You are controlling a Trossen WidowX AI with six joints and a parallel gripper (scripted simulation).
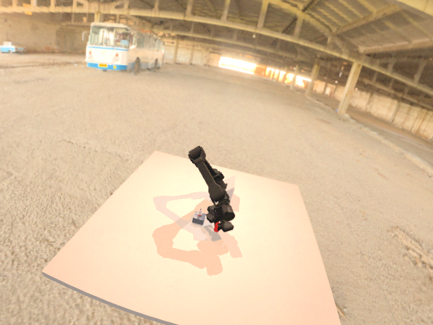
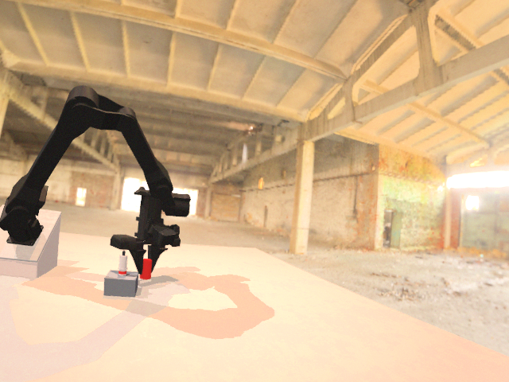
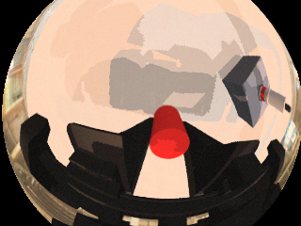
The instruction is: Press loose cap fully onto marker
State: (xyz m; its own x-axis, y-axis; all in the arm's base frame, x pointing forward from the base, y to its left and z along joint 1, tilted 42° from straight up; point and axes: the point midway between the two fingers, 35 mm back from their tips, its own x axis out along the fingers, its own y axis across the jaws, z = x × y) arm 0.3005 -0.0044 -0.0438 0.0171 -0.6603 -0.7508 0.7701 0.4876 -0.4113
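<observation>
Right now my gripper tip is 110 mm to the left of the grey holder block, 40 mm past it and 10 mm below it. Round my gripper tip: red cap (10 mm above).
</observation>
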